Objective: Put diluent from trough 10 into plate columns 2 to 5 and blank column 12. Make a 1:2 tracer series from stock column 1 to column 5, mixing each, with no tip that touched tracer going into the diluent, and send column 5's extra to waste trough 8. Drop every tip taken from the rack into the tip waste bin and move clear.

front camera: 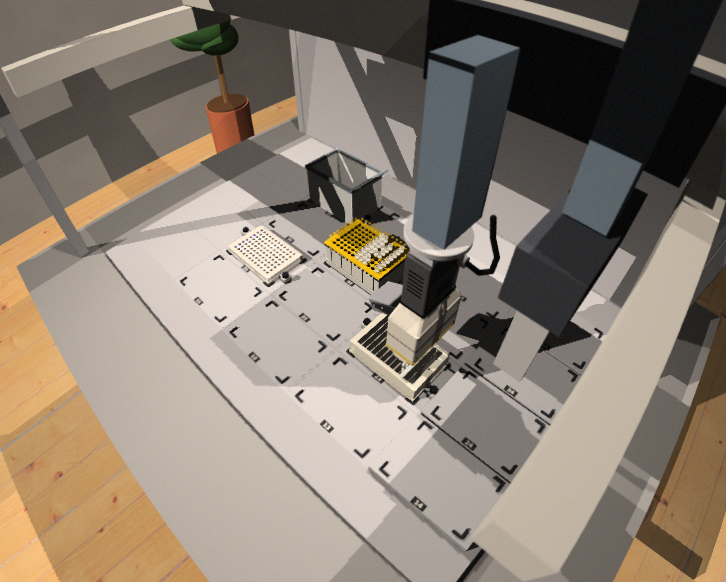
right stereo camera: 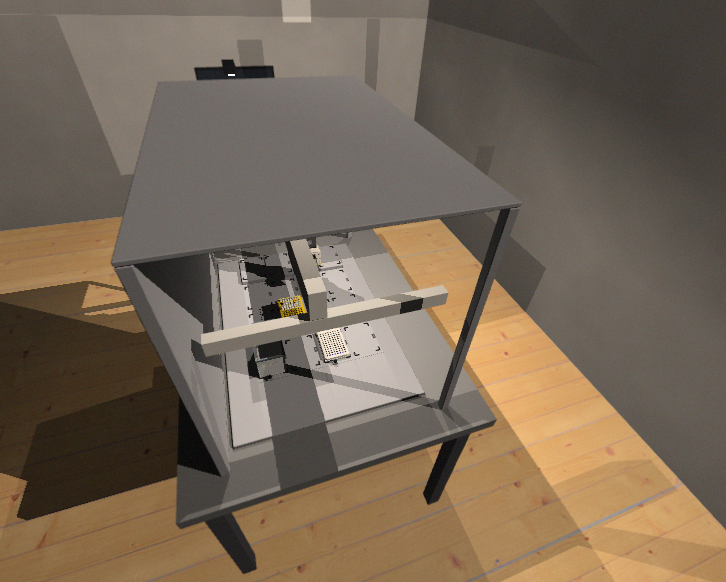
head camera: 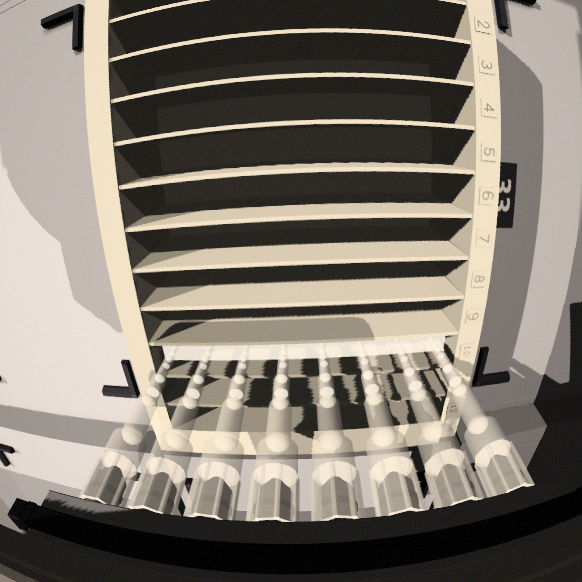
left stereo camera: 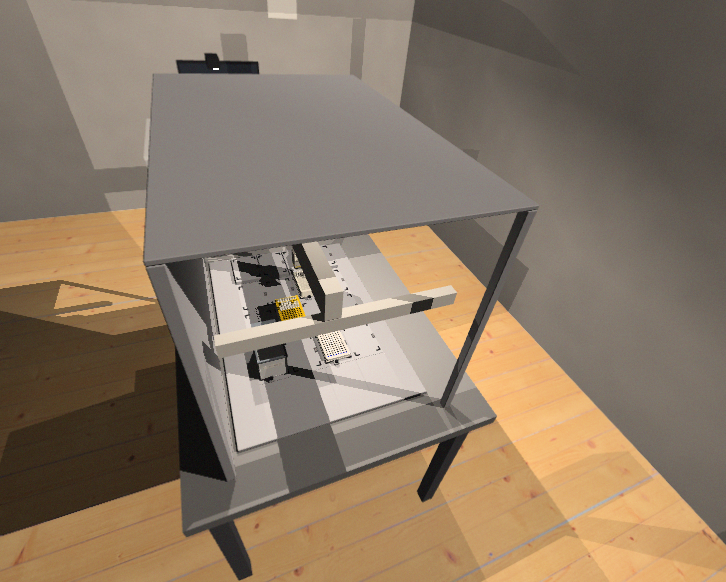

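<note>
The pipetting head (front camera: 422, 327) is low over the cream trough block (front camera: 382, 375) (head camera: 97, 162) (left stereo camera: 301, 284). In the head view, eight clear tips (head camera: 279, 439) are on its channels, their lower ends inside the compartment at label 10. Liquid depth cannot be read. Trough 8 (head camera: 304, 290) lies farther up that view. The white plate (front camera: 249, 265) (left stereo camera: 333, 344) (right stereo camera: 333, 343) and yellow tip rack (front camera: 351, 261) (left stereo camera: 290, 310) (right stereo camera: 292, 306) stand left of the head; the rack holds some tips and bare holes. Well contents are unclear. The parked gripper (front camera: 521, 357) hangs right of the head; its finger opening is unclear.
The grey tip waste bin (front camera: 358, 197) (left stereo camera: 272, 365) (right stereo camera: 270, 363) stands behind the rack and plate in the front view. A pale gantry beam (front camera: 612, 388) crosses the right side there. A dark hose (front camera: 495, 245) loops beside the head. Black corner brackets mark the deck positions.
</note>
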